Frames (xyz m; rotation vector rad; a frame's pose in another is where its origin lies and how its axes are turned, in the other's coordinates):
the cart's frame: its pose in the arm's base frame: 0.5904 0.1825 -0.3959 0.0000 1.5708 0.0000
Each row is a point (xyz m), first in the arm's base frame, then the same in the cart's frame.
Working: the arm's base frame: its pose in the cart's frame: -0.3959 -0.1825 -0.5904 0.0000 -1.5708 0.0000

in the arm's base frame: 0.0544 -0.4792 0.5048
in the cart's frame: -0.9007 -0.6617 -0.5360
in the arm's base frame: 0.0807 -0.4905 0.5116
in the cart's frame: -0.9075 -0.6730 -0.5097
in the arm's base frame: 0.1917 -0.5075 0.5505
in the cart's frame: -0.9464 -0.6900 -0.3987
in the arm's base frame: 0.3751 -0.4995 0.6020
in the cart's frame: -0.9979 -0.6820 -0.2153
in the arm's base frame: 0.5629 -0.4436 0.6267
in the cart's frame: -1.0226 -0.6261 -0.0275
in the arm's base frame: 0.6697 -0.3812 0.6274
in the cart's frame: -1.0233 -0.5637 0.0793
